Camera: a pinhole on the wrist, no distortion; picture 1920 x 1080 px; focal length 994.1 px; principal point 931.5 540.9 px. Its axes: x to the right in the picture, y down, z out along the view. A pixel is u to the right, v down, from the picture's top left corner.
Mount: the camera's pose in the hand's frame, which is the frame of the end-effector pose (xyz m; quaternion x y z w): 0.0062 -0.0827 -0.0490 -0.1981 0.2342 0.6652 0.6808
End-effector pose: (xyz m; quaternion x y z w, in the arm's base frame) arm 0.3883 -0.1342 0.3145 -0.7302 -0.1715 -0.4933 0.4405
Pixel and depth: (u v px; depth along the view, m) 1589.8 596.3 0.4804
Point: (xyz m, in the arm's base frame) 0.7936 -0.2605 0.0854
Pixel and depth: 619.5 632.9 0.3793
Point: 0.6011 0.1119 0.2458
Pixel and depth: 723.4 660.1 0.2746
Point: 0.5233 0.0202 0.2632
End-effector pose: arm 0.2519 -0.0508 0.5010 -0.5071 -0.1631 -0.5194 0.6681
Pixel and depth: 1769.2 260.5 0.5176
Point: 0.8484 -0.0841 0.3969
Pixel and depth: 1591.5 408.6 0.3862
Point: 0.6189 -0.0163 0.4326
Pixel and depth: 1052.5 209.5 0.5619
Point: 0.7060 0.1192 0.6751
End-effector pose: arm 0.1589 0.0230 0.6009 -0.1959 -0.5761 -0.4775 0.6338
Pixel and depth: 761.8 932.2 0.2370
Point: 0.0962 0.1995 0.5850
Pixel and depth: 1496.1 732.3 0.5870
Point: 0.4817 0.4899 0.7574
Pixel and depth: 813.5 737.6 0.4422
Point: 0.0908 0.3825 0.6786
